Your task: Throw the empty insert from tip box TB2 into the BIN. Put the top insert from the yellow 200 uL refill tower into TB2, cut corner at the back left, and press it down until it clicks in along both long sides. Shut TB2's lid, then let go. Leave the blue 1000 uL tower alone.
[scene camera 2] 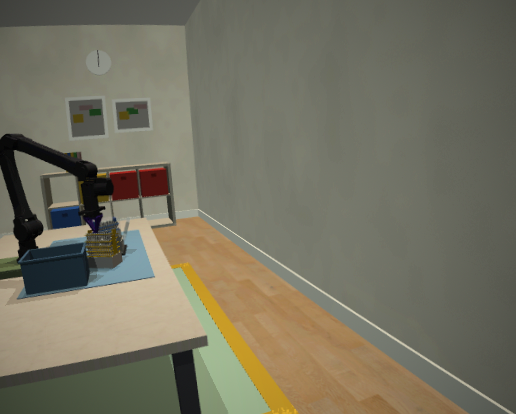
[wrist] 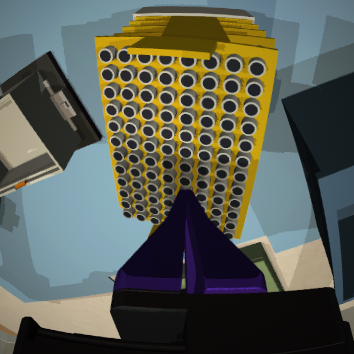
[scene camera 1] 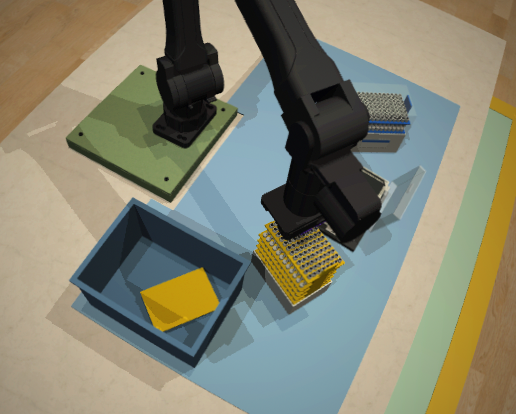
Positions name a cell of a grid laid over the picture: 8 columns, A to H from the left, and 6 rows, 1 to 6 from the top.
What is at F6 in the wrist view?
My gripper.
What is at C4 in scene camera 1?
A blue bin.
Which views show the empty yellow insert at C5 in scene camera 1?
Scene camera 1 only.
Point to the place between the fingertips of my gripper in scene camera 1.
At E4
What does the empty yellow insert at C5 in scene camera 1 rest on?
A blue bin.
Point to a clear lid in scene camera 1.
At G3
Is my gripper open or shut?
Shut.
